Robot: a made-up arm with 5 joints.
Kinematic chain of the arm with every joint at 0, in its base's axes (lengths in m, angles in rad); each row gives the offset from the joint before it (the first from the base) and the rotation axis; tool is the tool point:
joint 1: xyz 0 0 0.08 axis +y
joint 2: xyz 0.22 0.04 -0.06 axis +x
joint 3: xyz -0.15 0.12 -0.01 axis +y
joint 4: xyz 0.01 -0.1 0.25 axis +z
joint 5: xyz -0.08 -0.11 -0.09 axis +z
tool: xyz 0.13 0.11 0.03
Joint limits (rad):
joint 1: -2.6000..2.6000
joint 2: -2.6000..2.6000
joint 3: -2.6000..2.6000
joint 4: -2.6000..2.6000
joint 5: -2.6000..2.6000
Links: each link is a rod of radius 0.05 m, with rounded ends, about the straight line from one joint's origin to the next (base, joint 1, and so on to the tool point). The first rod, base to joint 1, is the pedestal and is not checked.
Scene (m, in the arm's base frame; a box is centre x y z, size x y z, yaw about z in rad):
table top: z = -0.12
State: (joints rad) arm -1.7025 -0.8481 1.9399 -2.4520 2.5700
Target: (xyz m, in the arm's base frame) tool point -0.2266 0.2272 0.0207
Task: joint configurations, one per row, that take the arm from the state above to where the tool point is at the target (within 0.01 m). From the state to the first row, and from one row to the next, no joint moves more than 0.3 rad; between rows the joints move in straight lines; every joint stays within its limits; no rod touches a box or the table.
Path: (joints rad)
1: -1.7952 -0.6720 1.7255 -2.1968 2.5760
2: -1.8879 -0.4958 1.5112 -1.9416 2.5820
3: -1.9805 -0.3197 1.2968 -1.6865 2.5880
4: -2.0732 -0.1436 1.0825 -1.4313 2.5940
5: -2.1659 0.0326 0.8681 -1.1761 2.6000

